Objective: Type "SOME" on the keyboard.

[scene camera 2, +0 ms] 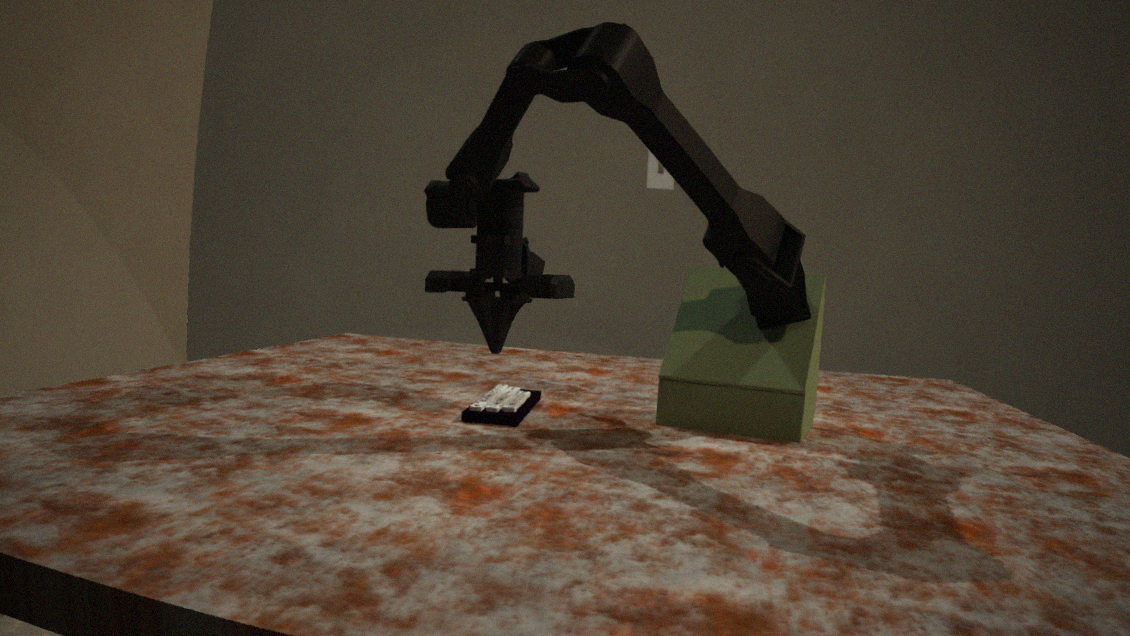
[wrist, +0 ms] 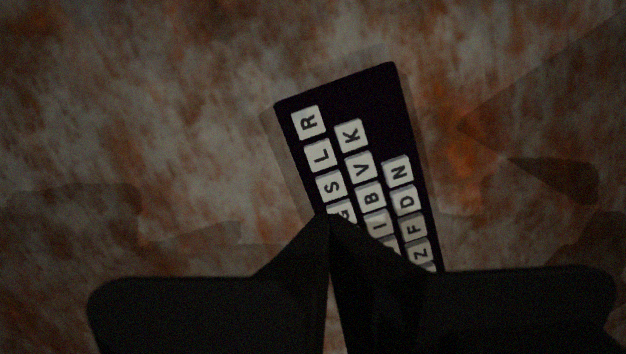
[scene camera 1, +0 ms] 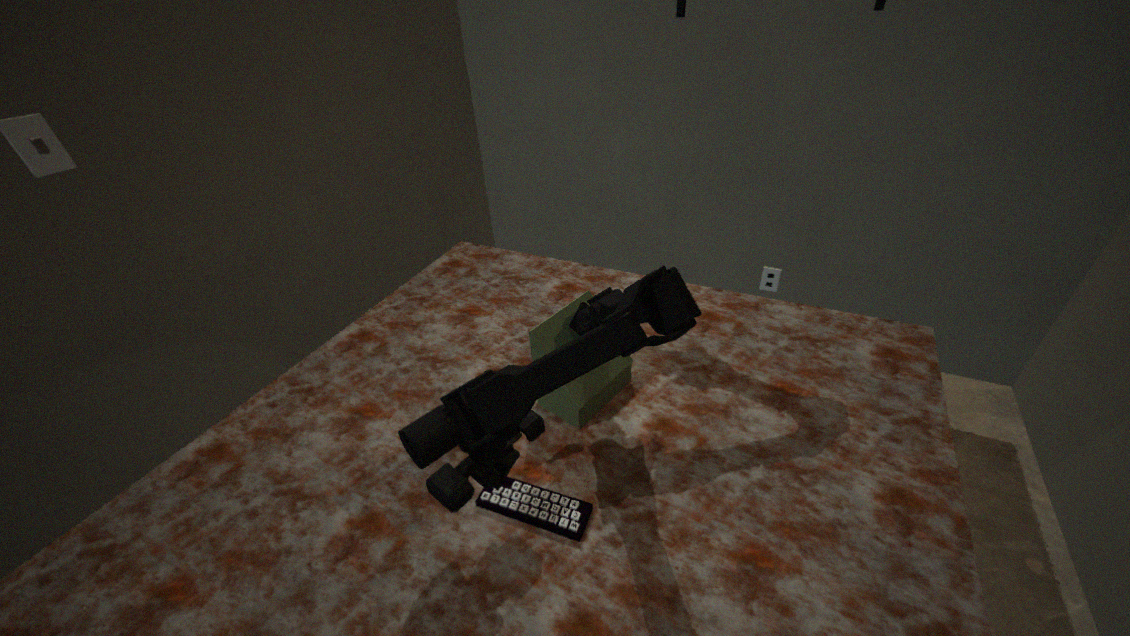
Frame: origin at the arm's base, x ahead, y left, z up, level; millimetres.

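Seen in the pictures: gripper, fingertip midpoint: (scene camera 2: 495, 353) (wrist: 326, 225) (scene camera 1: 497, 486); arm's base, origin of the base link: (scene camera 2: 779, 304) (scene camera 1: 587, 323).
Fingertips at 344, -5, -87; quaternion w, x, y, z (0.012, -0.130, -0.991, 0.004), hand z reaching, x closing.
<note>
Pixels of each thing's middle, then the offset from my fingertips to it, as dx, dy, dz. Level surfaces: height alone.
- small dark keyboard, body centre: (wrist: 381, 237) (scene camera 2: 504, 403) (scene camera 1: 533, 504) -26, +46, -53
- G key, body centre: (wrist: 341, 214) -7, +21, -47
- S key, body centre: (wrist: 331, 186) -6, +4, -47
- I key, body centre: (wrist: 378, 224) -25, +33, -47
- mottled table, its level: dz -62
A small dark keyboard (scene camera 1: 585, 521) (scene camera 2: 490, 416) (wrist: 360, 95) with white letter keys lies flat on the table. My gripper (scene camera 1: 499, 480) (scene camera 2: 495, 349) (wrist: 326, 225) is shut and empty. It points down, with its tips above the keyboard and apart from it. In the wrist view the tips overlap the edge of the G key (wrist: 344, 215). The S key (wrist: 331, 186) shows fully just above the tips. The R, L, K, V, B, N, D and F keys also show there. A key partly covered by the right finger lies below the I key (wrist: 378, 224). The M and E keys are hidden there.
A green block (scene camera 1: 581, 402) (scene camera 2: 735, 406) with a sloped top stands on the mottled table (scene camera 1: 316, 442) (scene camera 2: 316, 513), under the arm's base end, to the right of the keyboard in scene camera 2. Walls stand behind the table.
</note>
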